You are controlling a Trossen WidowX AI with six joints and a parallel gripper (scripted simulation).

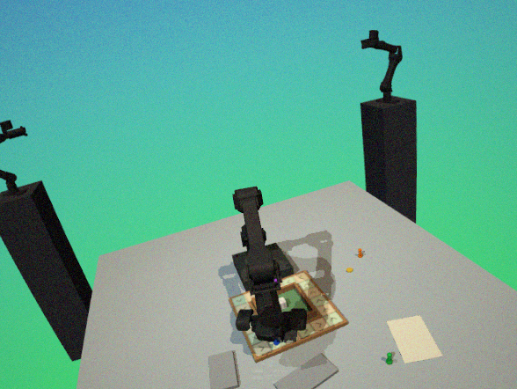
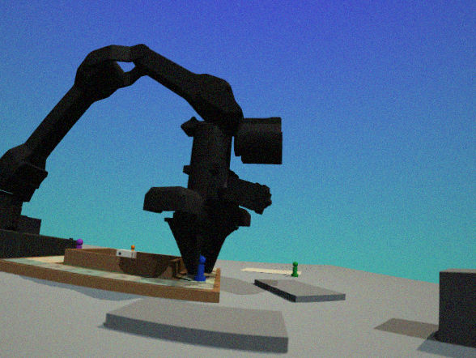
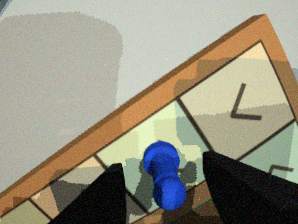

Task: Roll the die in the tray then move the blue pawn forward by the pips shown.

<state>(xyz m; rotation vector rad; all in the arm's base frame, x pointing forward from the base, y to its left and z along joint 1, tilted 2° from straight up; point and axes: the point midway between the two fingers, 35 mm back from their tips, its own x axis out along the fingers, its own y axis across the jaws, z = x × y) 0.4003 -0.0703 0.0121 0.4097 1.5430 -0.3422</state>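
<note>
My gripper tip is now 130 mm past the white die and 70 mm to the right of it. The rest, counted from my gripper tip: purple pawn 230 mm behind, 90 mm to the left, 10 mm above; green tray 120 mm behind, 70 mm to the left, 10 mm below; blue pawn 10 mm above.
</note>
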